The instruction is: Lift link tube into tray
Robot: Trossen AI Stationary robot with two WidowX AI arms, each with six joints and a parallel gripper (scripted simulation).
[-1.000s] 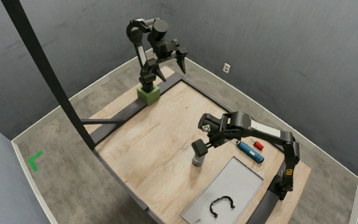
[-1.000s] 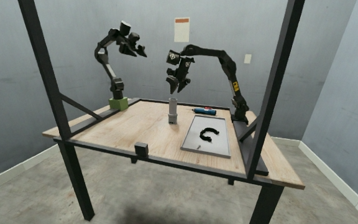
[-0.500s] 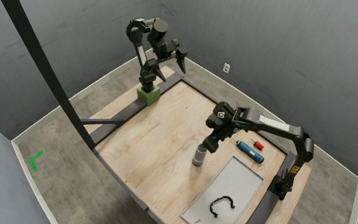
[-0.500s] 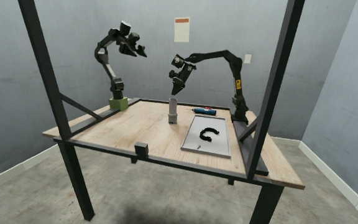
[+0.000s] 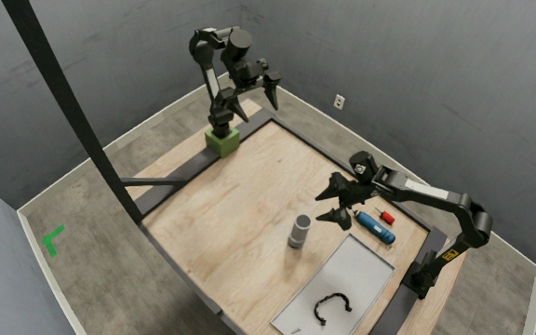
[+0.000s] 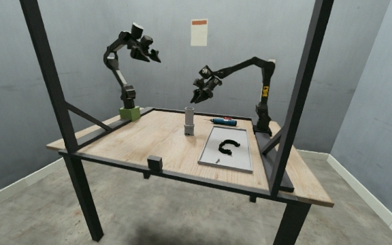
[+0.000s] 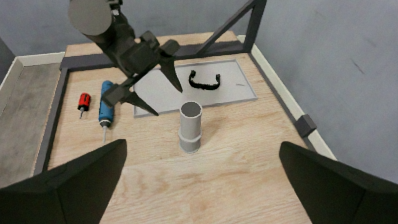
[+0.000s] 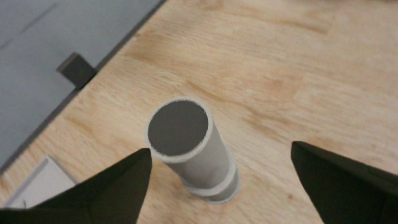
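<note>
My right hand is 90 mm above the grey link tube, 60 mm past it and 30 mm to the right of it. Round my right hand: grey joint module: 170 mm below, 60 mm behind, 30 mm to the left; small red tool: 230 mm ahead, 190 mm below, 180 mm to the right; grey tray: 200 mm to the right, 200 mm below, 130 mm behind.
</note>
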